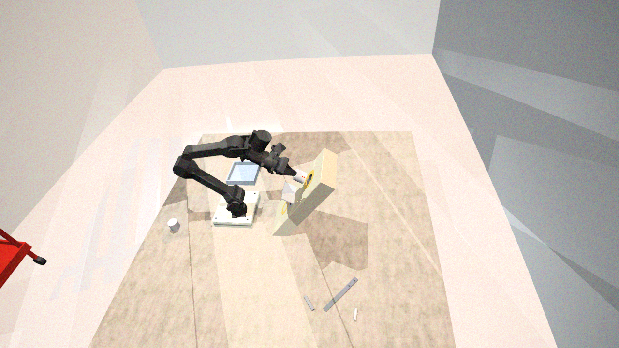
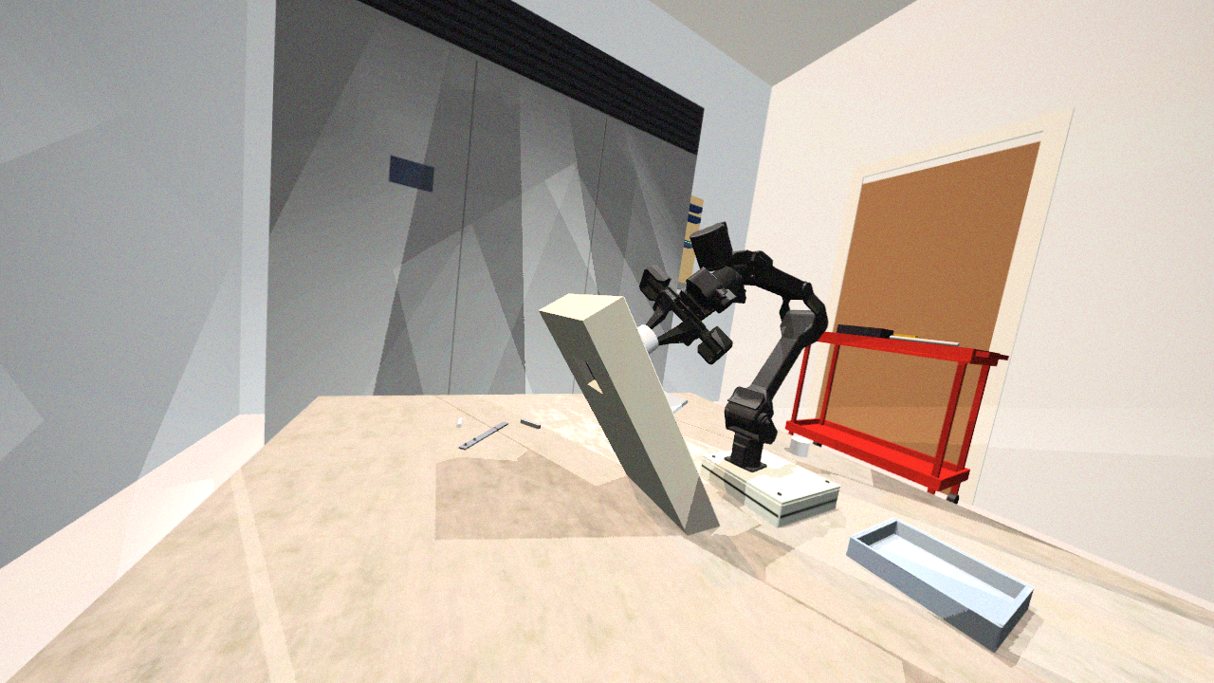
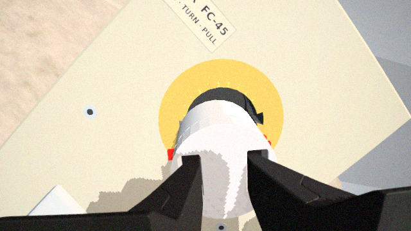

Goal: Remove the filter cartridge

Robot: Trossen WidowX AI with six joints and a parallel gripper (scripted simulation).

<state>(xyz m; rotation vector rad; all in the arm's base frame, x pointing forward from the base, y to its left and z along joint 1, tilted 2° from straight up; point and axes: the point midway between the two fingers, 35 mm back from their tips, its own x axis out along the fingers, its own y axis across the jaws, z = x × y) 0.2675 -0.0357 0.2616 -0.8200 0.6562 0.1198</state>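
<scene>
Right now the cream service panel is 10 mm ahead of my gripper tip and 110 mm below it. From my gripper tip the other things lie so: round filter cartridge: 10 mm ahead, 10 mm below; blue-grey tray: 310 mm behind, 330 mm to the left, 280 mm below.
</scene>
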